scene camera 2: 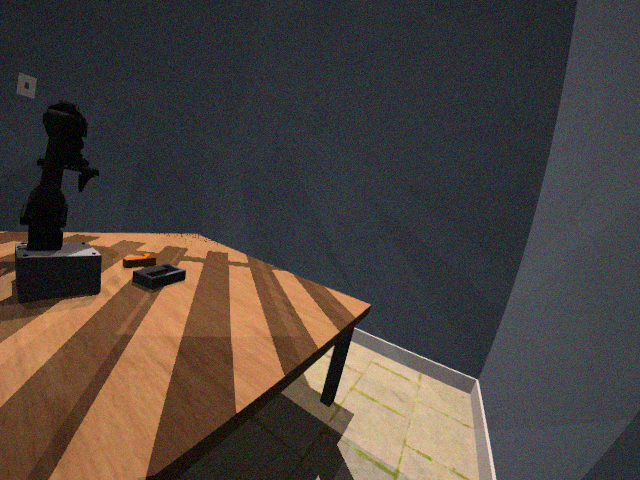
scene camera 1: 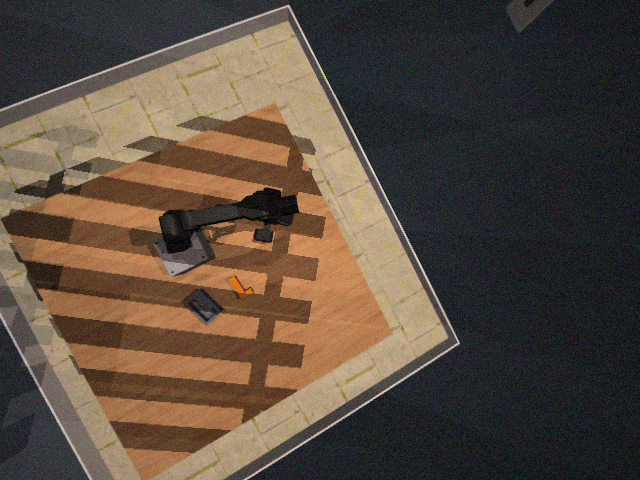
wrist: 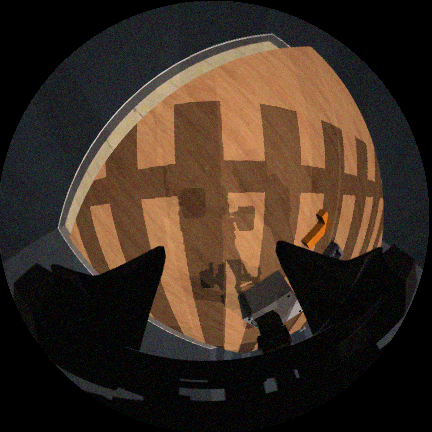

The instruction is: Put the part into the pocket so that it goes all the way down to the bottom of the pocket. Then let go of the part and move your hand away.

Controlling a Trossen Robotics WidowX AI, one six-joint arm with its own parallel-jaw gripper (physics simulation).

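Frame: origin at the arm's base, x back, y right, z up, level; centimetres.
Where they show: gripper, fingertip midpoint: [scene camera 2: 67,190] [wrist: 221,249]; arm's base, origin of the base link: [scene camera 2: 43,247] [scene camera 1: 181,242] [wrist: 266,317].
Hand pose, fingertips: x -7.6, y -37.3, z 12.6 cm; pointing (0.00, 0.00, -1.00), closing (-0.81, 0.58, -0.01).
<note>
Things, the pixels of their top centre, and the offset from my fingertips. Level surfaces: height alone.
- orange L-shaped part, middle of its top: [wrist: 318,230] [scene camera 2: 138,256] [scene camera 1: 240,286] dx -19.8, dy +25.2, dz -20.1 cm
- dark block with the pocket, middle of its top: [scene camera 2: 161,270] [wrist: 330,263] [scene camera 1: 202,307] dx -21.3, dy +43.8, dz -19.4 cm
- wooden table, its level: dz -23.1 cm
The orange L-shaped part [scene camera 1: 237,286] [scene camera 2: 138,261] [wrist: 315,235] lies on the table beside the dark block with the pocket [scene camera 1: 213,315] [scene camera 2: 149,281] [wrist: 332,250], apart from it. The pocket opens upward and no part shows in it in the scene views; in the wrist view the block is partly hidden by the right finger. My gripper [wrist: 221,249] is open and empty, high above the table. In the wrist view the part is just above and beyond the right fingertip, outside the gap between the fingers.
The arm's grey base [scene camera 1: 181,262] [scene camera 2: 57,274] [wrist: 267,295] stands near the part and the block. The wooden table [scene camera 1: 351,299] [scene camera 2: 201,372] carries dark striped shadows, including across the area around the part and block. A table corner shows at the right in scene camera 2.
</note>
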